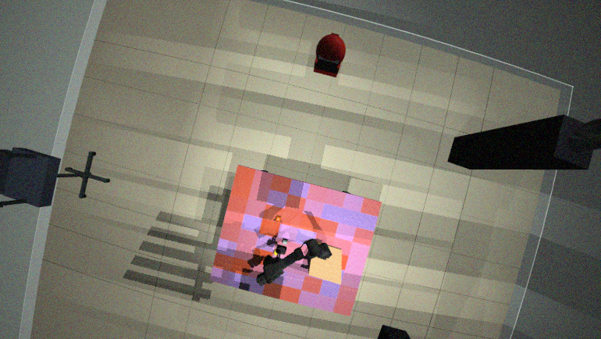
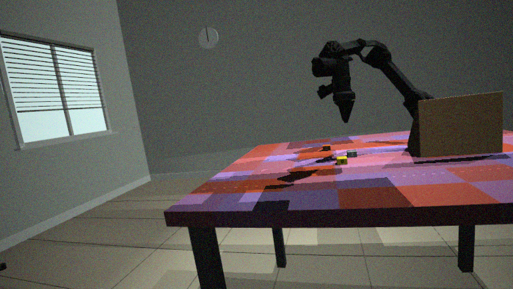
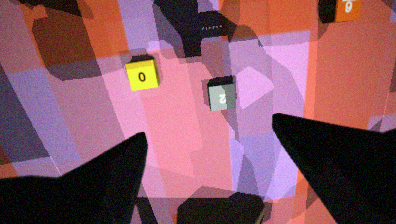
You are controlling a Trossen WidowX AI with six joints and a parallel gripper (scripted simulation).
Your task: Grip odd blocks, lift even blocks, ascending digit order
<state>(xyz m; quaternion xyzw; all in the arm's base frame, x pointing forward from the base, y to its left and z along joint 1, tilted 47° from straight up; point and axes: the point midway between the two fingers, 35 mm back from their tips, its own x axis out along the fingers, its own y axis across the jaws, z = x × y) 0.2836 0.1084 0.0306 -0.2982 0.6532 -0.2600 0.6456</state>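
The yellow block lies 2 cm ahead of my gripper tip, 7 cm to the left of it and 12 cm below it. From my gripper tip the other things lie so: grey block: 1 cm behind, 3 cm to the right, 12 cm below; then orange block: 8 cm ahead, 18 cm to the right, 12 cm below.
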